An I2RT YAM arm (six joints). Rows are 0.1 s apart.
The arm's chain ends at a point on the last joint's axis. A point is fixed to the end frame.
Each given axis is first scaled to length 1.
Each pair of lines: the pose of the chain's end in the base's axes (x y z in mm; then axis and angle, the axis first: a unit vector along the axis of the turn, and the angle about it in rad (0 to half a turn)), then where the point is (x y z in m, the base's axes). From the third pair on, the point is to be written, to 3 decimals.
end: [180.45 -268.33 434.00 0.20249 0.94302 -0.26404 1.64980]
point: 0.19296 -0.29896 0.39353
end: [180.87 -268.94 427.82 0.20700 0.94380 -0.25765 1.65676]
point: 0.19319 -0.29905 0.38690
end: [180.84 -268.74 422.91 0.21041 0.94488 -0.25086 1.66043]
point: 0.193 -0.298 0.382
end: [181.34 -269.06 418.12 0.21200 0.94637 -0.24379 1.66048]
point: 0.194 -0.298 0.377
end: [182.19 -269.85 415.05 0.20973 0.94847 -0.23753 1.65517]
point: 0.195 -0.299 0.373
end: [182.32 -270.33 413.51 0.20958 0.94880 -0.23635 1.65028]
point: 0.196 -0.299 0.372
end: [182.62 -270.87 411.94 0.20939 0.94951 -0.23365 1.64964]
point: 0.196 -0.300 0.370
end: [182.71 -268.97 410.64 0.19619 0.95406 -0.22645 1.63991]
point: 0.197 -0.298 0.369
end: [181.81 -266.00 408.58 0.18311 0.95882 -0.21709 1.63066]
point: 0.197 -0.294 0.367
